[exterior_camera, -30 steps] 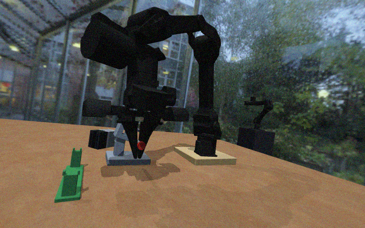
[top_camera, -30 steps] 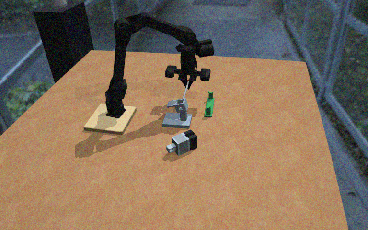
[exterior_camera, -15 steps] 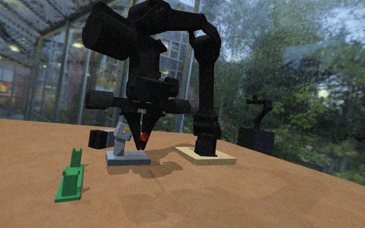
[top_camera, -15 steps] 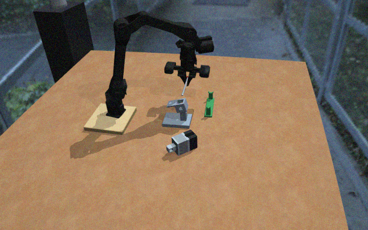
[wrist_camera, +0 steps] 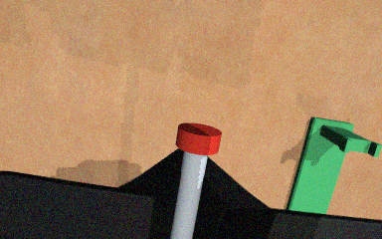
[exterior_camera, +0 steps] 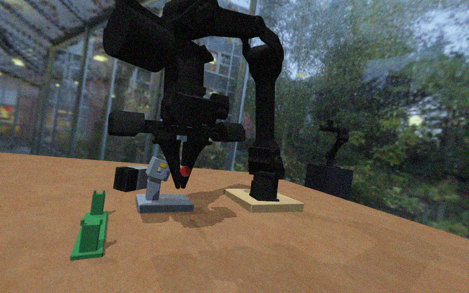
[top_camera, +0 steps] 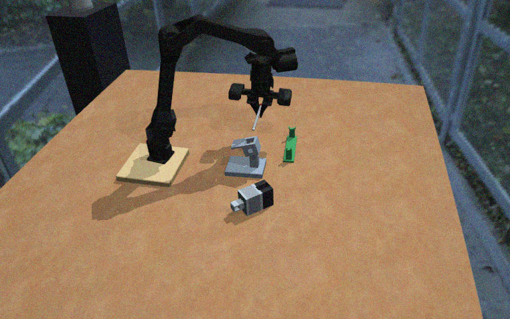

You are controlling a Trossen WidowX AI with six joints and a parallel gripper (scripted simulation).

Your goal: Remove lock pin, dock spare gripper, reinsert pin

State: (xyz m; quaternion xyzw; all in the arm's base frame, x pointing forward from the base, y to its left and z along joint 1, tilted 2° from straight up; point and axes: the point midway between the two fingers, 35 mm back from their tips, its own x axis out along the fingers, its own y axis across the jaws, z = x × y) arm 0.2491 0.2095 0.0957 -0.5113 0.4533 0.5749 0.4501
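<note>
The green cradle lies 110 mm ahead of my gripper tip, 30 mm to the right of it and 60 mm below it. Also, from my gripper tip: socket: 20 mm ahead, 160 mm to the right, 30 mm below; then spare gripper: 90 mm ahead, 320 mm to the right, 50 mm below.
</note>
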